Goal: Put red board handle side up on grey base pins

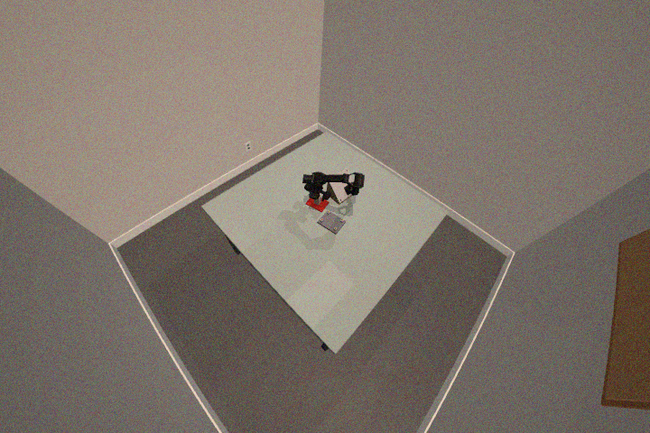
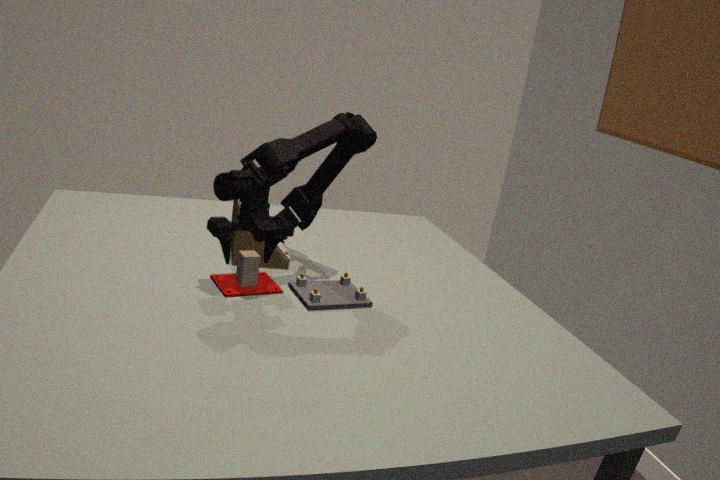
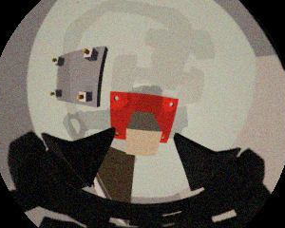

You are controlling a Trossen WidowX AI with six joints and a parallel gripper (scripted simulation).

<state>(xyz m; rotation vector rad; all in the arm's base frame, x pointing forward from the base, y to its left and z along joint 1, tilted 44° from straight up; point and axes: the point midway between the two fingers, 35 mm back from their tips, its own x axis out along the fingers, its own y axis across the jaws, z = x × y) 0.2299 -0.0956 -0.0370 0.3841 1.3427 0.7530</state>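
Now: the red board 30 mm below my gripper tip. The rest, counted from my gripper tip: grey base 190 mm to the left, 50 mm below, 40 mm ahead.
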